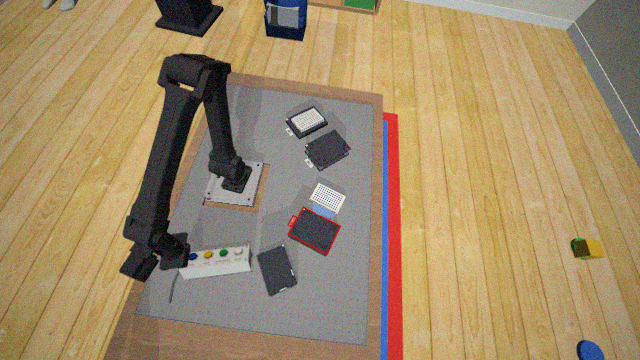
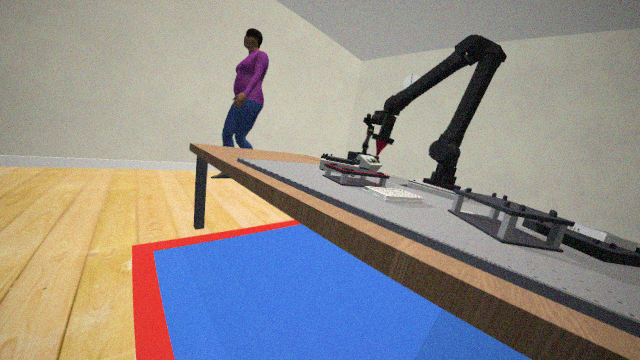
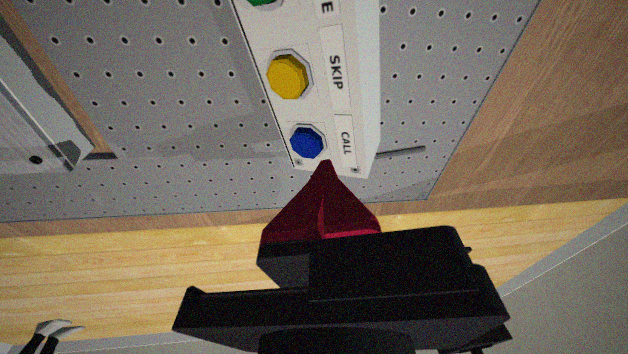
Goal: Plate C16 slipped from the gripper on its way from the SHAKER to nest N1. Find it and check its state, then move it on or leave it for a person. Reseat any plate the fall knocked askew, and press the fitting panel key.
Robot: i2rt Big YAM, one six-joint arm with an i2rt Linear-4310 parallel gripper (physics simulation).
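Places are measured from the arm's base along level axes (x right, y ahead, z up), in centimetres.
Where they show: gripper, between the fingertips: (image 1: 187,259) (image 2: 377,155) (image 3: 327,166); arm's base, origin of its link: (image 1: 237,178) (image 2: 440,186).
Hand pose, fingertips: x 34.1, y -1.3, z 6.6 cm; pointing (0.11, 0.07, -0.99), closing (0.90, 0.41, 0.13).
Each offset is from my fingertips to the centre of the thing. "spot": to the spot under its first point.
My gripper (image 3: 327,166) (image 2: 378,155) is shut and empty, its red fingertips close to the blue CALL key @(dy +0.1, dx -1.2, dz -2.7 cm) (image 3: 307,142) (image 1: 193,256) of the white panel @(dy +7.9, dx -2.0, dz -4.9 cm) (image 3: 367,90) (image 1: 215,268) (image 2: 368,161); contact cannot be told. The yellow SKIP key @(dy +4.8, dx -3.1, dz -2.7 cm) (image 3: 288,76) (image 1: 208,255) is beside it. A green key @(dy +9.4, dx -5.0, dz -2.7 cm) (image 1: 223,253) and a white key @(dy +14.0, dx -7.0, dz -2.7 cm) (image 1: 238,251) follow. A white well plate @(dy +38.8, dx -36.9, dz -8.3 cm) (image 1: 327,197) (image 2: 395,194) lies on the mat beside the red-rimmed stand (image 1: 314,231) (image 2: 356,171), a light blue patch between them. Another white plate @(dy +20.4, dx -71.1, dz -5.3 cm) (image 1: 308,119) sits on a black holder @(spot: dy +19.1, dx -63.9, dz -6.1 cm) (image 1: 300,132). No plate label is readable.
A dark raised stand (image 1: 327,150) (image 2: 515,207) is near the black holder. A dark flat unit @(spot: dy +28.7, dx -4.6, dz -3.6 cm) (image 1: 277,270) lies right of the panel. The arm's base plate (image 1: 217,194) is mid-table. A person (image 2: 250,75) stands beyond the table. A blue bin (image 1: 285,30) is on the floor.
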